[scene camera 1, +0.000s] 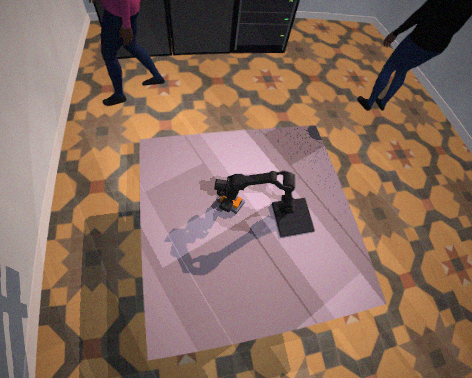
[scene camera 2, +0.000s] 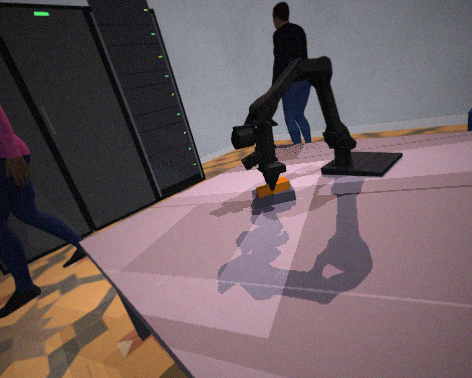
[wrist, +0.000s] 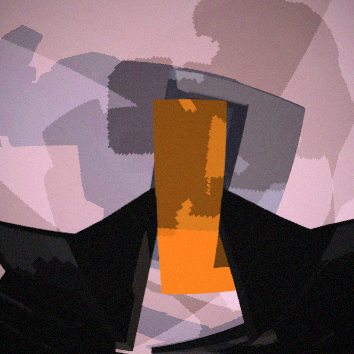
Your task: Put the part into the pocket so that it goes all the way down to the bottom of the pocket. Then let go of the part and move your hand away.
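Where they show: gripper, fingertip midpoint: (scene camera 1: 228,201) (scene camera 2: 271,189) (wrist: 186,195); arm's base at its link origin: (scene camera 1: 285,209) (scene camera 2: 342,163) (wrist: 241,348).
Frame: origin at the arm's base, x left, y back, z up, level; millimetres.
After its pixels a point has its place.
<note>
My gripper (scene camera 1: 227,204) {x -147, y -313, z 25 mm} (scene camera 2: 272,188) {x -147, y -313, z 25 mm} (wrist: 186,195) {x -147, y -313, z 25 mm} is shut on the orange part (scene camera 1: 236,201) {x -127, y -274, z 43 mm} (scene camera 2: 284,185) {x -106, y -293, z 30 mm} (wrist: 187,150) {x -166, y -332, z 41 mm}, with one finger on each long side. The grey block (scene camera 2: 276,200) {x -129, y -325, z -10 mm} (wrist: 272,145) {x -204, y -294, z 12 mm} with the pocket lies under the part on the pink table. In the wrist view the dark pocket (wrist: 237,145) {x -187, y -309, z 9 mm} shows along the part's right side and past its far end, and the part covers the block's left wall. In scene camera 2 much of the part shows above the block's top. The part's underside is hidden, so I cannot tell whether it is slightly inside.
The arm's black base plate (scene camera 1: 295,223) {x 101, y 20, z -6 mm} (scene camera 2: 372,164) {x 105, y -16, z -7 mm} stands on the pink table (scene camera 1: 225,310) {x 397, y -532, z -24 mm} (scene camera 2: 390,260) {x 217, y -533, z -24 mm}, to the right of the block. Dark cabinets (scene camera 1: 202,25) (scene camera 2: 60,115) and two people (scene camera 1: 117,45) (scene camera 1: 415,45) are beyond the table. Arm shadows fall across the table.
</note>
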